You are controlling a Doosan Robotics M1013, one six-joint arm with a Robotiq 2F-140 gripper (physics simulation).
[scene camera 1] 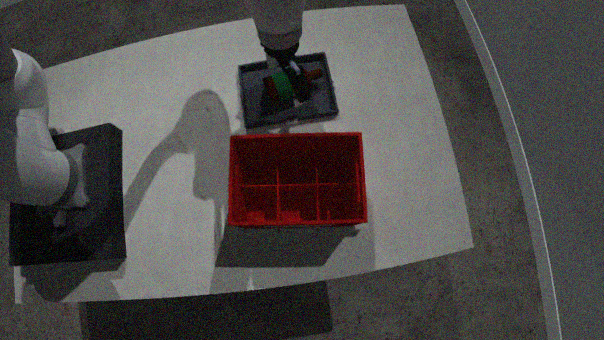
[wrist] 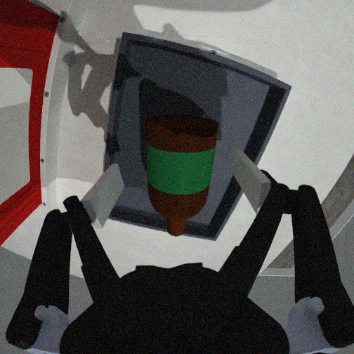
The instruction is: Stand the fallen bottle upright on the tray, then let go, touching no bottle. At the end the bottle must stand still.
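Seen in the pictures: gripper, fingertip midpoint: (scene camera 1: 286, 84); arm's base at its link origin: (scene camera 1: 62, 181).
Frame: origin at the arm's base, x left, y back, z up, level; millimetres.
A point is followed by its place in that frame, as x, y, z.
The brown bottle (scene camera 1: 282, 86) {100, -665, 4} (wrist: 180, 171) with a green band lies on its side on the dark grey tray (scene camera 1: 253, 106) {95, -578, -65} (wrist: 241, 95). Its neck points right in the scene view and toward the bottom in the wrist view. My gripper (scene camera 1: 286, 84) {116, -677, -21} (wrist: 175, 168) is open wide and empty. Its two pale fingertips stand on either side of the bottle in the wrist view, with a gap on each side. In the scene view one dark finger hides part of the bottle's shoulder. How far the tips are above the tray floor is hard to tell.
A red crate (scene camera 1: 297, 223) {-248, -625, 105} (wrist: 36, 125) with dividers stands beside the tray, close to its near side in the scene view. The arm's dark base block (scene camera 1: 102, 150) {56, -145, 0} is at the left on the pale table (scene camera 1: 410, 150) {-123, -967, -70}. The tray has raised rims.
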